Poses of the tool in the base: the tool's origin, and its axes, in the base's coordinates. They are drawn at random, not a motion.
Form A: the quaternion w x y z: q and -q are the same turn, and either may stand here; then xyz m.
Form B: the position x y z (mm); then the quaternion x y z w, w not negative. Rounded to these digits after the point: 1 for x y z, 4 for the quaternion.
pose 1, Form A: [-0.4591, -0.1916, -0.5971, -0.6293, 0.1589, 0.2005, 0.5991]
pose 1, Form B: [158.9, 200.5, 599.1, 0.1916, 0.5971, 0.6293, 0.4591]
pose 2, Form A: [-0.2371, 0.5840, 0.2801, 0.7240, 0.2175, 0.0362, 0.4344]
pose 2, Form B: [217.5, 36.2, 434.4, -0.5840, -0.2801, -0.7240, 0.2371]
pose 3, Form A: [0.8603, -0.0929, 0.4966, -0.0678, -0.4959, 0.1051, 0.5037]
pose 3, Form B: [-495.9, 105.1, 503.7, -0.0929, 0.4966, -0.0678, 0.8603]
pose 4, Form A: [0.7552, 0.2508, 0.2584, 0.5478, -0.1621, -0.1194, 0.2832]
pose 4, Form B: [-162.1, -119.4, 283.2, 0.2508, 0.2584, 0.5478, 0.7552]
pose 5, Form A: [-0.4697, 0.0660, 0.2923, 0.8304, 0.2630, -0.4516, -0.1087]
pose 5, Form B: [263.0, -451.6, -108.7, -0.0660, -0.2923, -0.8304, 0.4697]
